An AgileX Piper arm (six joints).
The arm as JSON. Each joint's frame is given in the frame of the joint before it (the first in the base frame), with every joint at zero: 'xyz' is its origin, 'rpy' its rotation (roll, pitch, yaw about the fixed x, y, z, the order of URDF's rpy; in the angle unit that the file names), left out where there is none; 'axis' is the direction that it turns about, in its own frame. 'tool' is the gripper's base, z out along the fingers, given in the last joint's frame.
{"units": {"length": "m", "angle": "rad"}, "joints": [
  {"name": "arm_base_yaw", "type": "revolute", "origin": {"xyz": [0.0, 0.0, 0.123]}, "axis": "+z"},
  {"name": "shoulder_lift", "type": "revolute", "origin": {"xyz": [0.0, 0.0, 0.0], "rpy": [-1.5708, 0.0, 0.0]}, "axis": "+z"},
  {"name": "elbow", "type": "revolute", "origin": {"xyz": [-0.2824, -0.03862, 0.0]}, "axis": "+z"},
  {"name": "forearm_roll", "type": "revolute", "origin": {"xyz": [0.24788, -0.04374, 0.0], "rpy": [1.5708, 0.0, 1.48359]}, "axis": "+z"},
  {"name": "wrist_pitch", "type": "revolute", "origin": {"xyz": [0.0, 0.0, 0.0], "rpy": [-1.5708, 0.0, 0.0]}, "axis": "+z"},
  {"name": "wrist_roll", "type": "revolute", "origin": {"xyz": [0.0, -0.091, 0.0], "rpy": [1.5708, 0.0, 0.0]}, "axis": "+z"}
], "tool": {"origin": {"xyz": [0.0, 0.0, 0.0]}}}
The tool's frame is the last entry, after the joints.
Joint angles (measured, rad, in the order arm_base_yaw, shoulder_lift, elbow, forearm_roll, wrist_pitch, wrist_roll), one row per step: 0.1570, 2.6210, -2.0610, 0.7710, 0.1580, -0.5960; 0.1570, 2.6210, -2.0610, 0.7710, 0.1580, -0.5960; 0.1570, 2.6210, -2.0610, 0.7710, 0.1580, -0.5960; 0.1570, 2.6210, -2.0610, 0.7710, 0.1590, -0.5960; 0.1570, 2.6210, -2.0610, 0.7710, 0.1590, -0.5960; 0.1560, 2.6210, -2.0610, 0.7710, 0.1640, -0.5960; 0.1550, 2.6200, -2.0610, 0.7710, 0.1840, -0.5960; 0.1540, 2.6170, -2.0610, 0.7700, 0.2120, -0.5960; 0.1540, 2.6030, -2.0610, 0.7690, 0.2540, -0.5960; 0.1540, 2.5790, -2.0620, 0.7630, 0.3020, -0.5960
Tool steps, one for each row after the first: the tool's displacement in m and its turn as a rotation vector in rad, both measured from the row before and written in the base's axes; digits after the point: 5 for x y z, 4 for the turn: 0.00000, 0.00000, 0.00000, 0.0000, 0.0000, 0.0000; 0.00000, 0.00000, 0.00000, 0.0000, 0.0000, 0.0000; -0.00005, 0.00006, -0.00005, 0.0002, 0.0008, 0.0006; 0.00000, 0.00000, 0.00000, 0.0000, 0.0000, 0.0000; -0.00016, -0.00029, -0.00025, 0.0010, 0.0038, 0.0021; -0.00091, 0.00054, -0.00043, 0.0042, 0.0142, 0.0114; -0.00130, 0.00097, 0.00033, 0.0052, 0.0181, 0.0168; -0.00187, 0.00231, 0.00597, 0.0095, 0.0178, 0.0266; -0.00206, 0.00252, 0.01163, 0.0072, 0.0108, 0.0326
